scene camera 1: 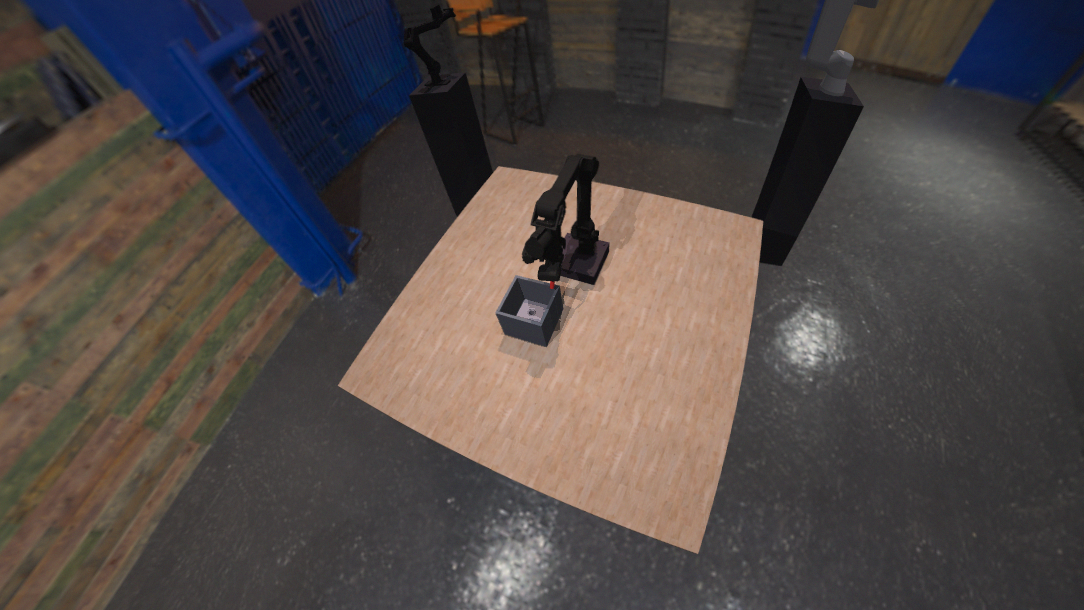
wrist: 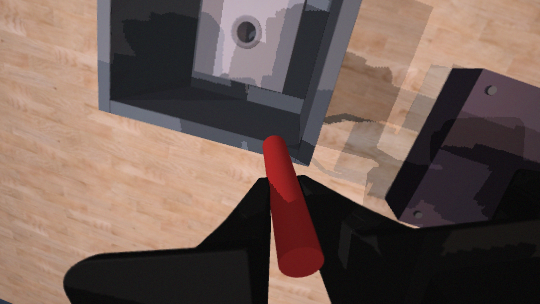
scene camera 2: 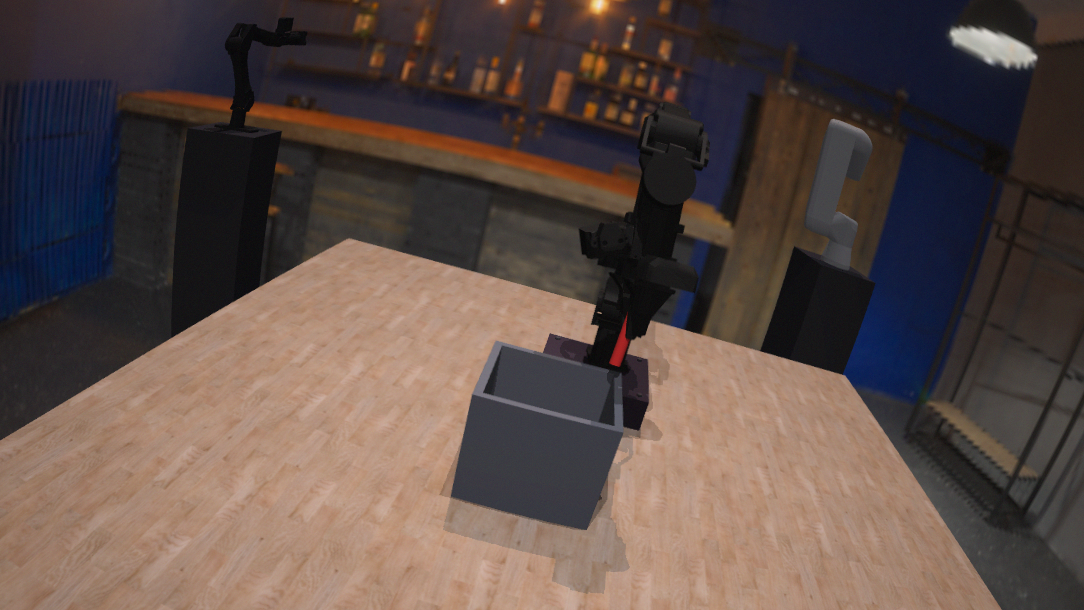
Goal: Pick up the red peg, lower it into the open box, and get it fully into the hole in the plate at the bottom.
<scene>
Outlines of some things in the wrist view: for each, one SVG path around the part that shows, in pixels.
My gripper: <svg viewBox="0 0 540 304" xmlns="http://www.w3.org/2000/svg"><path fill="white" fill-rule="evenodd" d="M268 178L259 178L230 215L195 248L106 252L82 259L69 268L64 275L63 288L71 304L268 304L271 241L270 186ZM297 175L324 257L324 262L319 272L331 304L540 304L540 217L521 216L412 228L383 216L359 203L355 203L306 175Z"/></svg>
A grey box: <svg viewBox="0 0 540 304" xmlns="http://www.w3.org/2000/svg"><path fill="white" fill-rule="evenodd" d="M256 30L249 34L249 42L255 38ZM97 0L99 110L263 155L264 140L269 136L277 135L284 139L292 163L309 167L362 0L307 0L286 88L282 93L194 71L203 0Z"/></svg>
</scene>
